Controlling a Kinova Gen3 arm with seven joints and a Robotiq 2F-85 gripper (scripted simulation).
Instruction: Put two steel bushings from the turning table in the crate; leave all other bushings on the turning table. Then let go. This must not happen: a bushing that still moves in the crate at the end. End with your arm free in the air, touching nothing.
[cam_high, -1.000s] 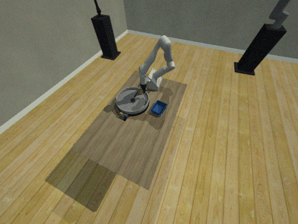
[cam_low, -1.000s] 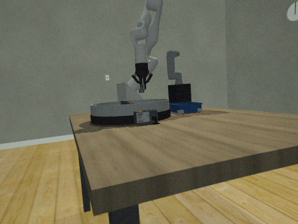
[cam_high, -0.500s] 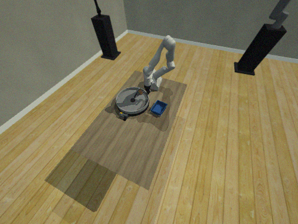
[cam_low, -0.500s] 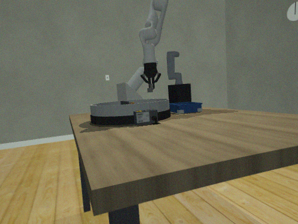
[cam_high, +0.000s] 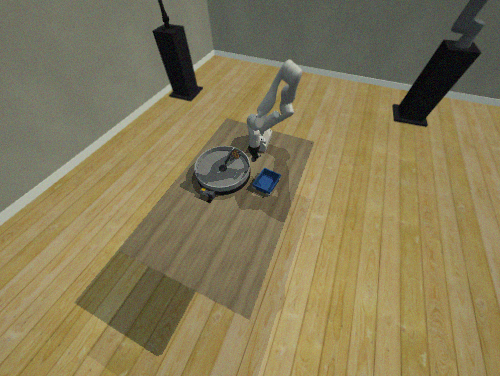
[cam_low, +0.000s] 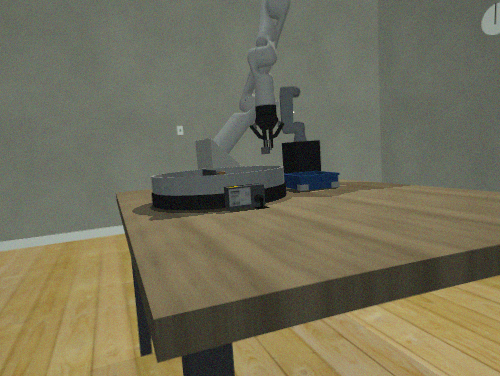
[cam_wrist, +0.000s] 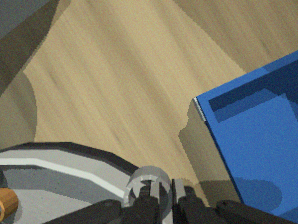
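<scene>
The blue crate is 7 cm ahead of my hand, 12 cm to the left of it and 14 cm below it. The rest, counted from my hand: grey turning table (10 cm ahead, 23 cm to the right, 12 cm below).
</scene>
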